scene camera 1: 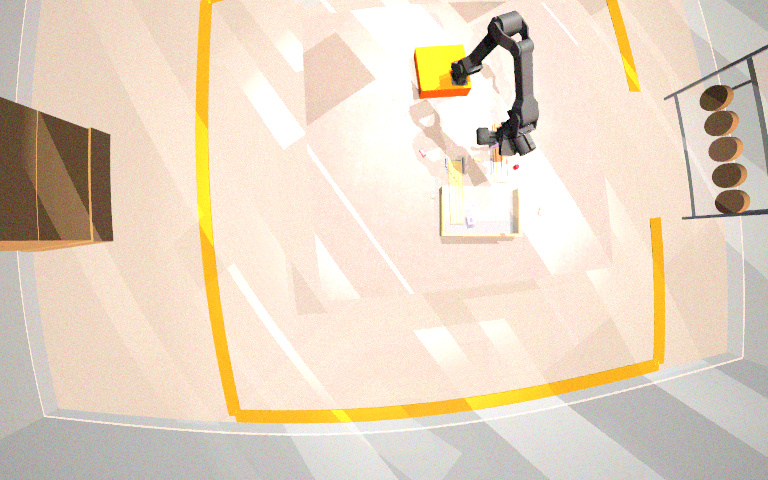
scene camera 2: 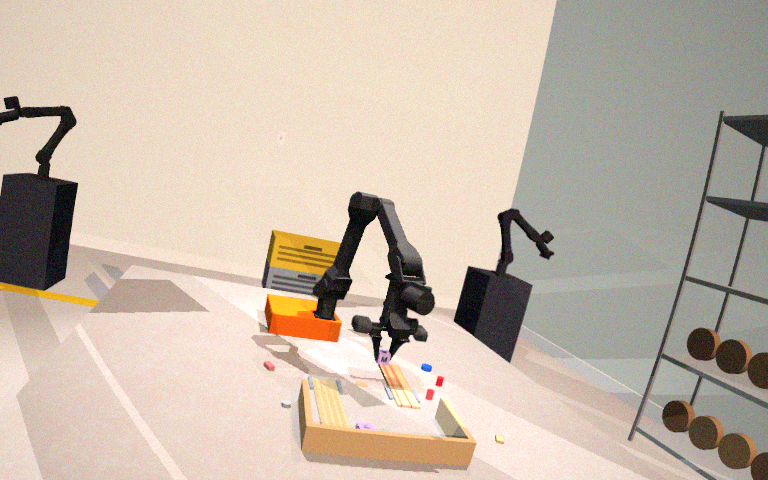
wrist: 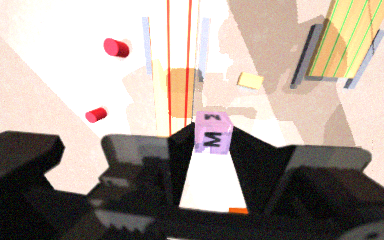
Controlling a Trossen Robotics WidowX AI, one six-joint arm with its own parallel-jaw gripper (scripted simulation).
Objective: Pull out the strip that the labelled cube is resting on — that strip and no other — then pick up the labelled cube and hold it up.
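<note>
My gripper point(scene camera 2: 381, 360) holds a lilac cube marked m point(wrist: 213, 130). My gripper also in the wrist view point(wrist: 210, 127) and in scene camera 1 point(scene camera 1: 492, 144).
</note>
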